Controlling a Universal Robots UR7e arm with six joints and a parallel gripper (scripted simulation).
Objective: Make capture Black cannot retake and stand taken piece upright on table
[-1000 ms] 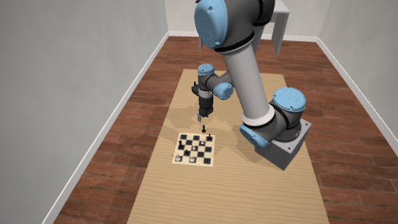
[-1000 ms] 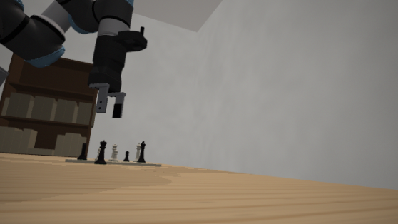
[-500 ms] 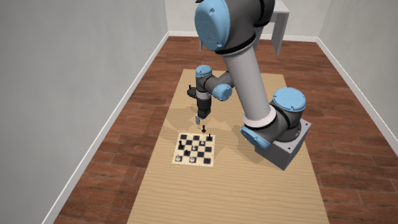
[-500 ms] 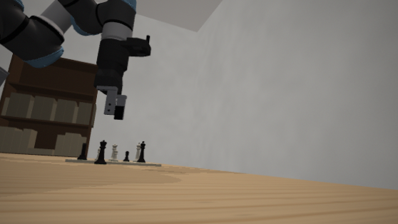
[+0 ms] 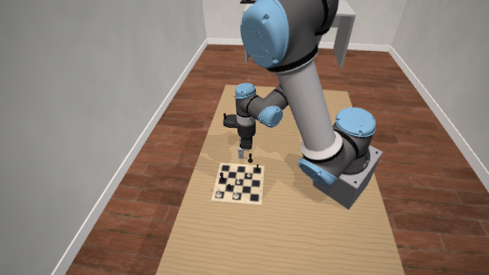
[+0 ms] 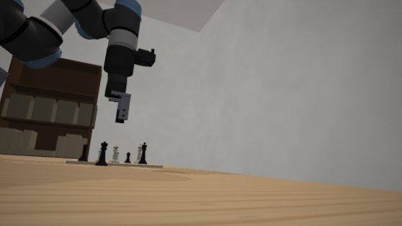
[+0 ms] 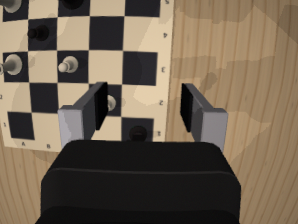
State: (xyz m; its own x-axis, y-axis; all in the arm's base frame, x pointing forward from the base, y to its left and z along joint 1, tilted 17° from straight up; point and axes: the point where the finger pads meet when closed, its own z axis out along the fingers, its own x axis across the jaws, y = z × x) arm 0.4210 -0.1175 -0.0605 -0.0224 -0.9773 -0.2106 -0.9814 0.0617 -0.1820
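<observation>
My hand is 50 mm short of the black pawn, 120 mm to the right of it and 110 mm above it. Round my hand: chessboard 10 mm ahead, 80 mm to the left, 130 mm below.
</observation>
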